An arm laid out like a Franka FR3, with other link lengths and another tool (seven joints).
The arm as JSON. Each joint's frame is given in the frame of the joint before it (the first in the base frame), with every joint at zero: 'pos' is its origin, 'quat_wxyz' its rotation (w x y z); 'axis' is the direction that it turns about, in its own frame. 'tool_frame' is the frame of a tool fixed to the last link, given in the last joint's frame.
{
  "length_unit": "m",
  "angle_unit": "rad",
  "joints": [
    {
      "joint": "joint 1",
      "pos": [
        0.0,
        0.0,
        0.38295
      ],
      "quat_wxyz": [
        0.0,
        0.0,
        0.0,
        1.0
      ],
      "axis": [
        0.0,
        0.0,
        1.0
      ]
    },
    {
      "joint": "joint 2",
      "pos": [
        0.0,
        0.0,
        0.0
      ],
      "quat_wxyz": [
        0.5,
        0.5,
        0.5,
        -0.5
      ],
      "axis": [
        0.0,
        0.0,
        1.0
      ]
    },
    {
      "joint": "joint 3",
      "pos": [
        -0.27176,
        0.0,
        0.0
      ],
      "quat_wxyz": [
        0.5,
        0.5,
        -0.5,
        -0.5
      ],
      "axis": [
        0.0,
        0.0,
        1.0
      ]
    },
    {
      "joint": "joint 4",
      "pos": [
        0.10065,
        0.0,
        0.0
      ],
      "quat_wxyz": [
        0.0,
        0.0,
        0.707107,
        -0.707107
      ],
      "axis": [
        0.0,
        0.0,
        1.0
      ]
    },
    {
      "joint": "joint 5",
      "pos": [
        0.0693,
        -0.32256,
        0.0
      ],
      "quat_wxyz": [
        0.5,
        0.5,
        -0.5,
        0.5
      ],
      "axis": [
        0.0,
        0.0,
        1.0
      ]
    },
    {
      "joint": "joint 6",
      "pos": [
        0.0,
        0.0,
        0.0
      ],
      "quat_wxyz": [
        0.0,
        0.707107,
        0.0,
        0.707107
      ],
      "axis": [
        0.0,
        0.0,
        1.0
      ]
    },
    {
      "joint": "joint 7",
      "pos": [
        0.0,
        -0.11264,
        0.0
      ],
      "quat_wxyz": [
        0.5,
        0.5,
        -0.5,
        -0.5
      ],
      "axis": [
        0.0,
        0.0,
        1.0
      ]
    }
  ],
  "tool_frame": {
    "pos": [
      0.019,
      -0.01,
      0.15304
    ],
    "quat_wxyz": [
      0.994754,
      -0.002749,
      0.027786,
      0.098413
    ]
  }
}
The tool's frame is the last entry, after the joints.
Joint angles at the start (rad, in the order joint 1, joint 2, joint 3, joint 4, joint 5, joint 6, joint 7): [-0.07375 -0.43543 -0.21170 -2.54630 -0.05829 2.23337 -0.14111]
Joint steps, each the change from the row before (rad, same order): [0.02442 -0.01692 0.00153 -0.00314 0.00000 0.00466 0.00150]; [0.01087 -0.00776 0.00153 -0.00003 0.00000 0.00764 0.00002]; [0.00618 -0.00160 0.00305 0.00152 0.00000 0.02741 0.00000]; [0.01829 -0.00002 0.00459 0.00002 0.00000 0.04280 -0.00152]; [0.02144 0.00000 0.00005 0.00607 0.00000 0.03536 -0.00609]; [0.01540 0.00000 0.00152 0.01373 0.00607 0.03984 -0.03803]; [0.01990 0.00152 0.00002 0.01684 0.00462 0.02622 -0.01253]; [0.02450 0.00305 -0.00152 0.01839 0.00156 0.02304 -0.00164]
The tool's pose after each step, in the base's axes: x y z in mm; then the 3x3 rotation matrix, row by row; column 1 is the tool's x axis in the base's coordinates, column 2 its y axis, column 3 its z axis. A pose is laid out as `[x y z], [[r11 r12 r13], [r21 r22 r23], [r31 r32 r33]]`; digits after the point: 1 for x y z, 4 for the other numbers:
[424.8 -97.6 432.4], [[0.9454 -0.2629 0.1924], [-0.2673 -0.9636 -0.0028], [0.1862 -0.0488 -0.9813]]
[426.6 -92.6 436.9], [[0.9456 -0.2506 0.2073], [-0.2556 -0.9668 -0.0030], [0.2012 -0.0502 -0.9783]]
[431.1 -89.6 442.6], [[0.9411 -0.2417 0.2365], [-0.2469 -0.9690 -0.0081], [0.2312 -0.0508 -0.9716]]
[438.1 -80.9 449.5], [[0.9357 -0.2180 0.2774], [-0.2236 -0.9746 -0.0119], [0.2730 -0.0509 -0.9607]]
[445.1 -72.7 458.2], [[0.9291 -0.1910 0.3168], [-0.1974 -0.9802 -0.0120], [0.3128 -0.0514 -0.9484]]
[452.9 -66.2 471.5], [[0.9192 -0.1417 0.3675], [-0.1488 -0.9888 -0.0091], [0.3647 -0.0463 -0.9300]]
[459.9 -58.6 483.5], [[0.9069 -0.1132 0.4060], [-0.1220 -0.9925 -0.0041], [0.4034 -0.0458 -0.9139]]
[466.9 -49.5 495.2], [[0.8932 -0.0903 0.4405], [-0.1015 -0.9948 0.0018], [0.4381 -0.0463 -0.8977]]

